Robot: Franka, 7 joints.
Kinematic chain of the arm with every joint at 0, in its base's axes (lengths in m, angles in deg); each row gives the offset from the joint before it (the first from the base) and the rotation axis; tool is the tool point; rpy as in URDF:
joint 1: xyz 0 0 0.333 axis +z
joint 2: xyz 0 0 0 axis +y
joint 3: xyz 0 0 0.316 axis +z
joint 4: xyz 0.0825 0 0 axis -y
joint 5: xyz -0.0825 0 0.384 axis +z
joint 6: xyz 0 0 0 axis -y
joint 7: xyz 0.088 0 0 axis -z
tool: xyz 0 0 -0.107 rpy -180 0 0
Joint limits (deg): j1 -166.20..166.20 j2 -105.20..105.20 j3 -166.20..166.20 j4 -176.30..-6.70 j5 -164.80..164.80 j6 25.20..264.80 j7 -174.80..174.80
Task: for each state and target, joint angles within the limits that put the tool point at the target. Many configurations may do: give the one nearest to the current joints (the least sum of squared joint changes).
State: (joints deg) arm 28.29 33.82 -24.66 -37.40 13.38 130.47 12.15
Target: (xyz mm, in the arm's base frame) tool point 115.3 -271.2 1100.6
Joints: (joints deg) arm 8.56 -15.00 -47.99 -40.35 9.71 116.48 12.15
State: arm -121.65 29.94 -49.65 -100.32 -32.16 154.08 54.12
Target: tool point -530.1 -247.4 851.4
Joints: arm -114.91 3.72 -44.86 -77.55 -31.58 160.28 54.12
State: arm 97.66 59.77 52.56 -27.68 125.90 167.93 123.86
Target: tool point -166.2 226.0 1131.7
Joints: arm 103.26 10.94 58.72 -13.82 125.66 155.96 123.86
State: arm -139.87 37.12 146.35 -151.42 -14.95 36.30 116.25
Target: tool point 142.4 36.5 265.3
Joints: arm -130.87 16.05 149.56 -166.95 -9.76 62.93 116.25
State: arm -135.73 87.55 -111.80 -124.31 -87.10 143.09 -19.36
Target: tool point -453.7 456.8 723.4
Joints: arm -166.20 63.97 -110.93 -82.16 -86.30 142.81 -19.36
